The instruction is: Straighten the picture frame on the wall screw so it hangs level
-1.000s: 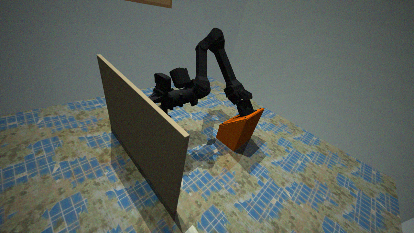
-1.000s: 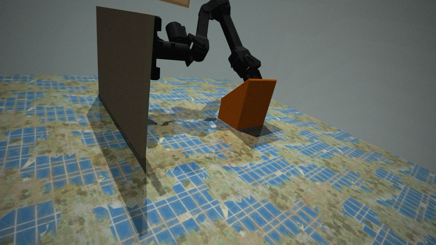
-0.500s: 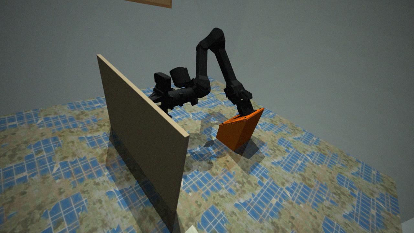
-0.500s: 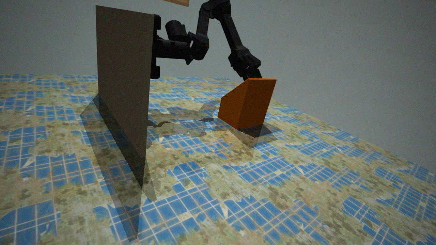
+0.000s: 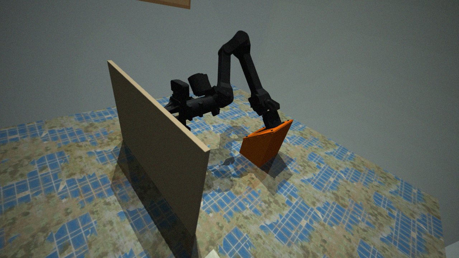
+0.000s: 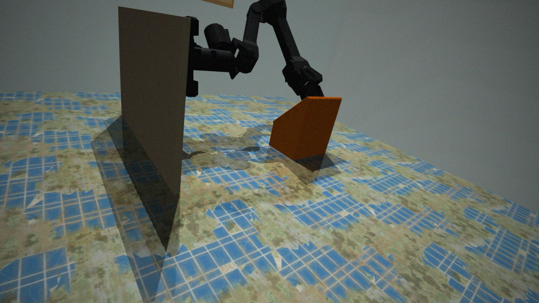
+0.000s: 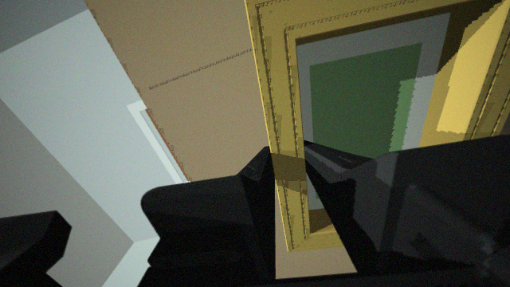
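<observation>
Right now my gripper tip is 50 mm above the picture frame and 10 mm to the right of it. Also, from my gripper tip: wall panel 70 mm below, 20 mm ahead, 10 mm to the left.
</observation>
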